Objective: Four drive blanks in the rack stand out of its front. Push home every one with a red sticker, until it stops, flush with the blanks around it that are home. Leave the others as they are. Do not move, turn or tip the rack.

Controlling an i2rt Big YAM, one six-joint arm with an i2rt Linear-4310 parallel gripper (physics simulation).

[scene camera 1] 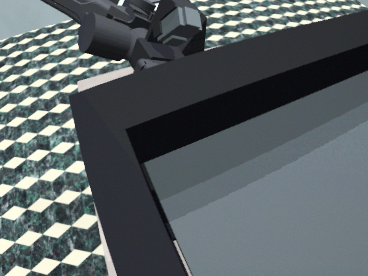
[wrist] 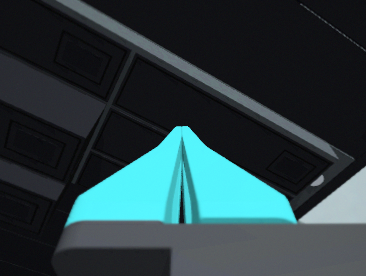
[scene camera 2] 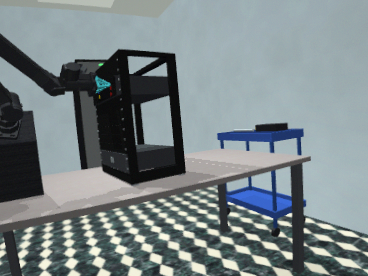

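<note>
The black rack (scene camera 1: pixel 92 125) (scene camera 2: pixel 177 115) (wrist: pixel 200 76) stands upright on the table. My gripper (scene camera 2: pixel 109 84) (wrist: pixel 181 137) is shut and empty, its cyan fingertips at the upper front of the rack. In the wrist view the tips overlap the lower part of a plain top blank (wrist: pixel 165 92); whether they touch it I cannot tell. Below it, two more blank faces show partly behind the fingers. No red sticker shows in the wrist view. In scene camera 2, two small red stickers (scene camera 2: pixel 110 91) and a yellow sticker (scene camera 2: pixel 99 97) show just below the fingers. Scene camera 1 hides the fingertips behind the rack's top.
Left-hand blanks (wrist: pixel 84 57) with paler grey bands between them show in the wrist view. The rack stands on a pale table (scene camera 2: pixel 240 162). A dark block (scene camera 2: pixel 20 165) is at the left, beneath the arm. A blue cart (scene camera 2: pixel 245 136) stands beyond the table's right end.
</note>
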